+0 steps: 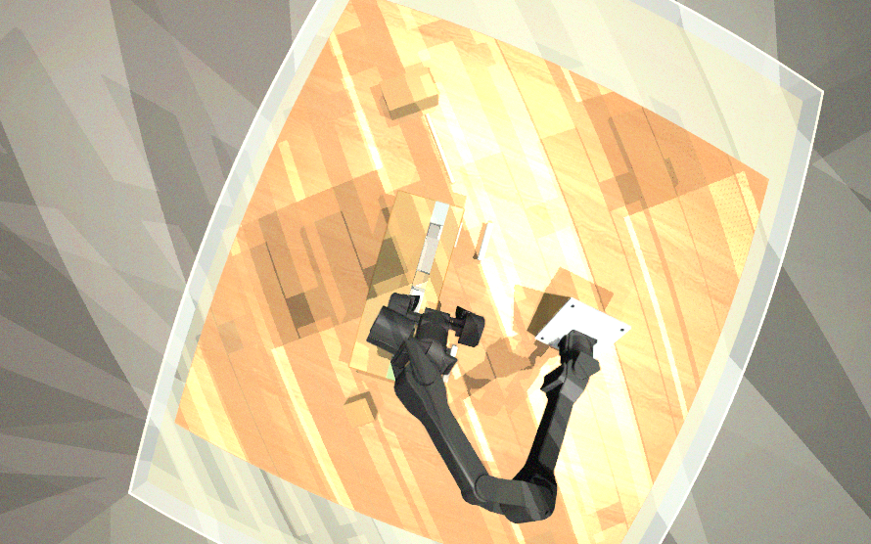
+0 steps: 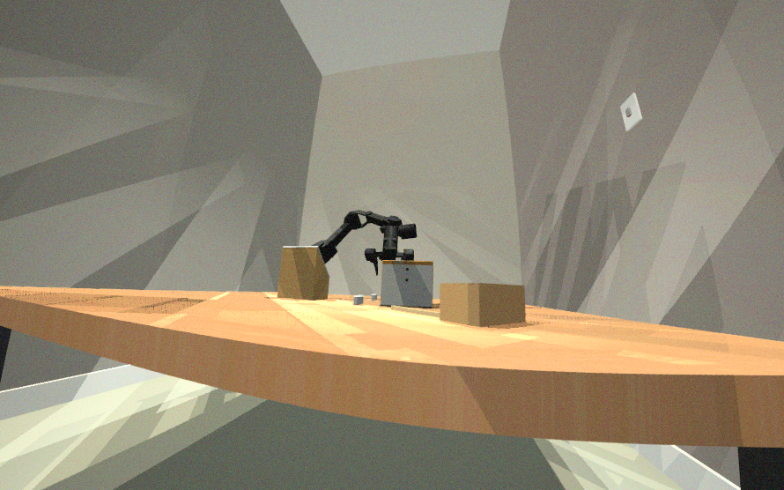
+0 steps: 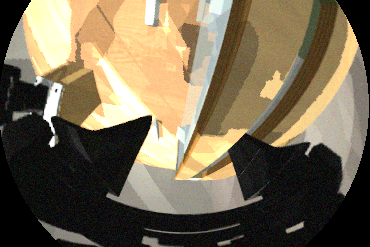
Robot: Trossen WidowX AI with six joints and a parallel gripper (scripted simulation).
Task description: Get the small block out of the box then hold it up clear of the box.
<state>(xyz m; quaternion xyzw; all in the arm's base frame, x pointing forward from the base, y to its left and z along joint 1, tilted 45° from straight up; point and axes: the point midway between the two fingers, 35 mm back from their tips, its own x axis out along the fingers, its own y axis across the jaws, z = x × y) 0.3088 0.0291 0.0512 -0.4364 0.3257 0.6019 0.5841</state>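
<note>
My gripper tip is now 4 cm short of the box, 4 cm above it and 1 cm to the left of it. The rest, counted from my gripper tip: tan block: 5 cm ahead, 3 cm to the right, 1 cm below; thin stick: 34 cm to the right, 15 cm ahead, 9 cm below.
</note>
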